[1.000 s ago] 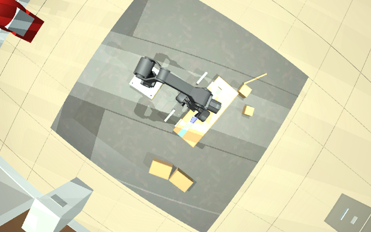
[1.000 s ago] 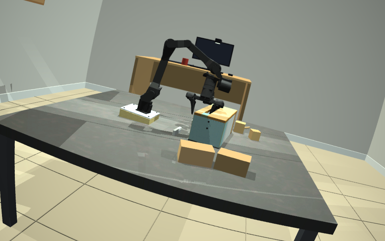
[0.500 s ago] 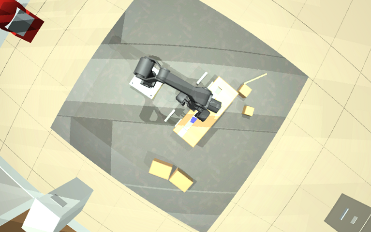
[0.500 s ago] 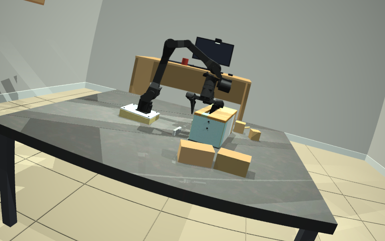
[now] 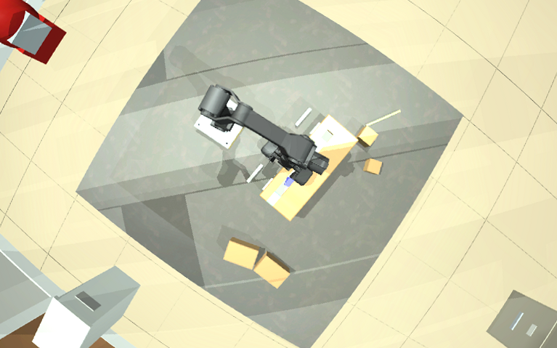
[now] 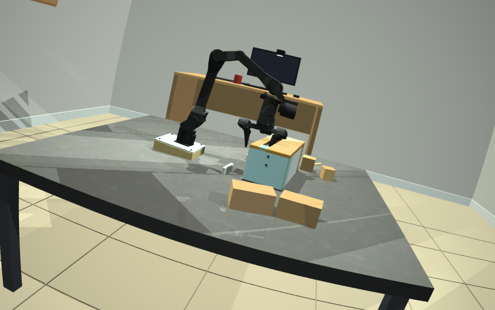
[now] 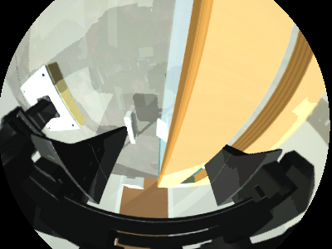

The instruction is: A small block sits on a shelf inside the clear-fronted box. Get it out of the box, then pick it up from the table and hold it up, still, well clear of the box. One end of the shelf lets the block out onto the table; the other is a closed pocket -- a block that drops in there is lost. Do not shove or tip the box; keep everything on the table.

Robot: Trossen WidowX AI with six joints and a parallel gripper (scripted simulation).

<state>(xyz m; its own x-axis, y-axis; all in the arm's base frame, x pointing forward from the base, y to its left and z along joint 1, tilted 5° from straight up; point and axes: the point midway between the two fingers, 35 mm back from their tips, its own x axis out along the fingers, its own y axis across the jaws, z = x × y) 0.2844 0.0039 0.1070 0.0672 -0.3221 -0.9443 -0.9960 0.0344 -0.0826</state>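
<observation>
The blue block is 60 mm ahead of my gripper tip and 20 mm to the right of it. The rest, counted from my gripper tip: clear-fronted box (40 mm ahead, 60 mm to the left, 30 mm below).
</observation>
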